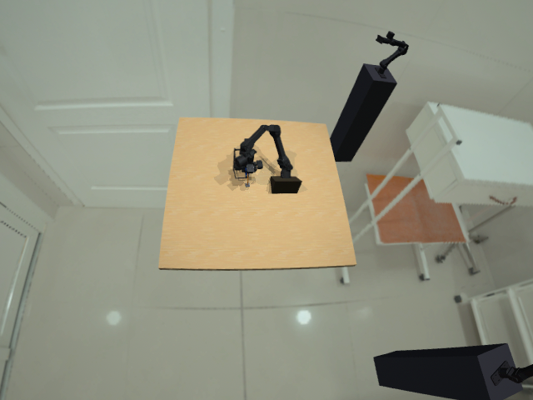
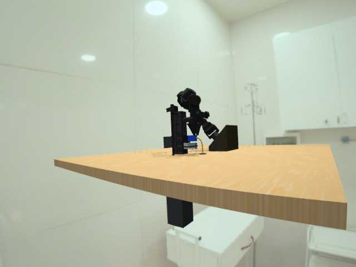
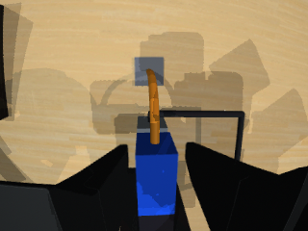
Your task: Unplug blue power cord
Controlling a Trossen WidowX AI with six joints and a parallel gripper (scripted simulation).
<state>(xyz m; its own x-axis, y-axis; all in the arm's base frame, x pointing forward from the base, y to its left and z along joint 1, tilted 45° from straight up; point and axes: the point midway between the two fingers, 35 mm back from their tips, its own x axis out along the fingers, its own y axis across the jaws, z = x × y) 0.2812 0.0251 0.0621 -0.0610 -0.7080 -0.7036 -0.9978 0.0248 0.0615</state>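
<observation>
The blue plug is 4 cm to the right of my gripper tip and 1 cm below it.
</observation>
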